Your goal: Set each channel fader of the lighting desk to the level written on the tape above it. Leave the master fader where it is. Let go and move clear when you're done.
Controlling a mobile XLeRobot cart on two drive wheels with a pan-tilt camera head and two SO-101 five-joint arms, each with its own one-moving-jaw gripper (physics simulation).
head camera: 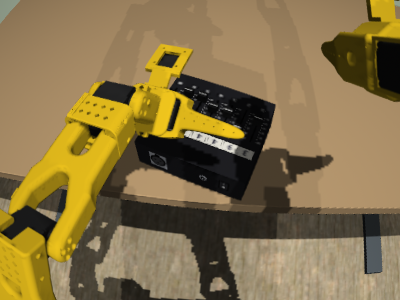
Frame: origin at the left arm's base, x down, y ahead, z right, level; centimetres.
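Where they show: left hand at its tool point: [163, 113]; right hand at its tool point: [328, 49].
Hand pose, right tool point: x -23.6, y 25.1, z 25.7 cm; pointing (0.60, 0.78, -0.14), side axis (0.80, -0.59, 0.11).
Note:
Things, the pixels of their top centre, and the offset from my right tool point. "pt": a spot on its surface instead. Level surfaces: height alone.
- black lighting desk at its top centre: [209, 115] dx +22.3, dy +10.4, dz -9.1 cm
- brown table at its surface level: dx +29.1 cm
- dark table leg at a spot on its surface: [372, 245] pt dx +98.6, dy +8.9, dz +59.7 cm
The black lighting desk [210, 172] sits at an angle on the table, its socketed side facing the near edge. Its white tape [215, 143] shows small inverted digits, too blurred to read surely; its right end is shaded. Several fader slots show behind it; shadow and the left jaw hide some caps. My left gripper [241, 134] reaches over the desk from the left, its tip above the right part of the tape. One long jaw shows, so its opening is unclear. My right gripper [327, 50] is at the upper right, apart from the desk; its opening is also unclear.
The brown table [45, 115] has its near edge just below the desk. A dark table leg [372, 245] shows at the lower right. Arm shadows fall across the desk, the table and the floor. The left arm crosses the left side of the picture.

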